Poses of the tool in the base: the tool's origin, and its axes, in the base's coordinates. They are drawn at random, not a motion.
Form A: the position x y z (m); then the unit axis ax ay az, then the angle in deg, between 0 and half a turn.
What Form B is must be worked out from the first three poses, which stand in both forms.
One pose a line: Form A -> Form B
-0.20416, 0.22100, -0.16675, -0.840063, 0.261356, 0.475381, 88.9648 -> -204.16, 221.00, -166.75, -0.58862, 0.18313, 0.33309, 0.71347
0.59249, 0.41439, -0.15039, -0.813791, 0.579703, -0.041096, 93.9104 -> 592.49, 414.39, -150.39, -0.59473, 0.42366, -0.03003, 0.68257
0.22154, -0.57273, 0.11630, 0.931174, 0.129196, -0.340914, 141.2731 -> 221.54, -572.73, 116.30, 0.87850, 0.12189, -0.32163, 0.33156
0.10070, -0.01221, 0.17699, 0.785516, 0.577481, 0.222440, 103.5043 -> 100.70, -12.21, 176.99, 0.61690, 0.45352, 0.17469, 0.61906
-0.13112, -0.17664, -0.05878, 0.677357, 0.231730, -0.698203, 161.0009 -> -131.12, -176.64, -58.78, 0.66807, 0.22855, -0.68863, 0.16504
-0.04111, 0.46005, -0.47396, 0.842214, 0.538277, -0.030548, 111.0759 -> -41.11, 460.05, -473.96, 0.69441, 0.44381, -0.02519, 0.56586
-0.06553, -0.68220, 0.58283, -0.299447, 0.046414, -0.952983, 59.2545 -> -65.53, -682.20, 582.83, -0.14803, 0.02295, -0.47111, 0.86926
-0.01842, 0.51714, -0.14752, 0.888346, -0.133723, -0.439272, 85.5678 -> -18.42, 517.14, -147.52, 0.60340, -0.09083, -0.29837, 0.73392
